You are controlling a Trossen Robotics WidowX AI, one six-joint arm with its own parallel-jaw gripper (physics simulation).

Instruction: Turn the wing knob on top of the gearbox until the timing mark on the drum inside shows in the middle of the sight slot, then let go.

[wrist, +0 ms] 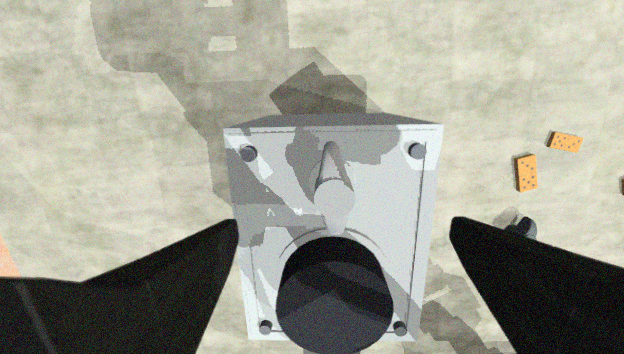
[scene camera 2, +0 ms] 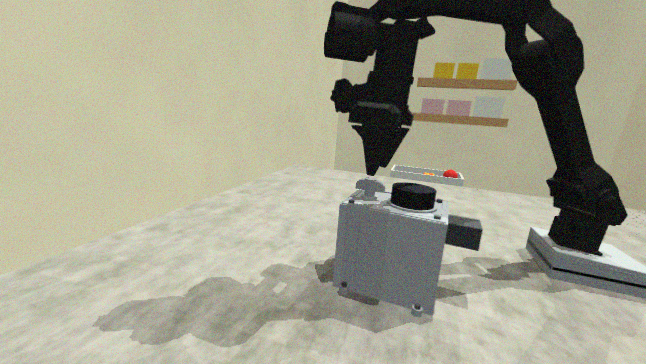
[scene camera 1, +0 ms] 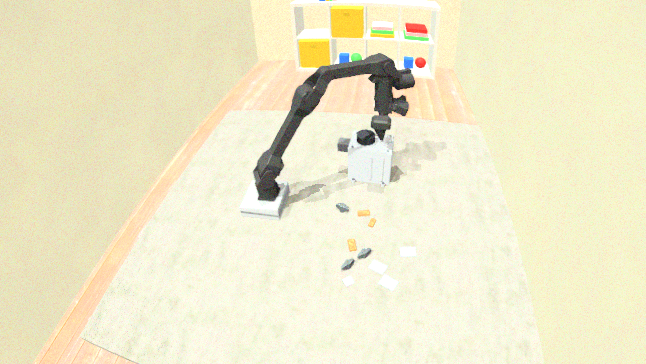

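Pixels of known places: gripper, fingertip midpoint: (wrist: pixel 343 228) (scene camera 2: pixel 377 171) (scene camera 1: pixel 383 132); arm's base, origin of the base link: (scene camera 2: pixel 572 244) (scene camera 1: pixel 269 194).
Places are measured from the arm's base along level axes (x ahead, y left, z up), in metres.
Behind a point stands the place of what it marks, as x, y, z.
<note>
The light grey gearbox (scene camera 1: pixel 370 167) {0.316, 0.165, 0.024} (scene camera 2: pixel 390 250) {0.306, 0.288, 0.034} (wrist: pixel 387 200) {0.342, 0.195, 0.088} stands upright on the mat. The grey wing knob (scene camera 2: pixel 370 187) {0.354, 0.236, 0.108} (wrist: pixel 334 198) {0.357, 0.227, 0.120} is on its top, its wings pointing towards and away from the black round cap (scene camera 1: pixel 365 137) {0.290, 0.209, 0.116} (scene camera 2: pixel 413 196) {0.287, 0.261, 0.111} (wrist: pixel 335 305) {0.294, 0.228, 0.117} in the wrist view. My gripper (scene camera 1: pixel 381 136) {0.349, 0.224, 0.133} (scene camera 2: pixel 377 170) {0.349, 0.224, 0.133} (wrist: pixel 343 228) {0.349, 0.224, 0.133} points down, open and empty. In scene camera 2 its tips are just above the knob; in the wrist view the fingers are wide apart, on either side of the knob. The sight slot and the timing mark cannot be made out.
A dark block (scene camera 1: pixel 343 145) {0.214, 0.208, 0.075} (scene camera 2: pixel 464 232) {0.213, 0.253, 0.069} sticks out of the gearbox's side. Orange dominoes (scene camera 1: pixel 363 213) {0.315, 0.008, -0.041} (wrist: pixel 526 173) {0.316, 0.014, -0.042}, dark stones (scene camera 1: pixel 342 207) {0.246, 0.006, -0.023} and white squares (scene camera 1: pixel 408 251) {0.472, -0.122, -0.046} lie on the mat. The arm's white base (scene camera 1: pixel 261 207) {-0.004, -0.062, -0.002} stands left in scene camera 1.
</note>
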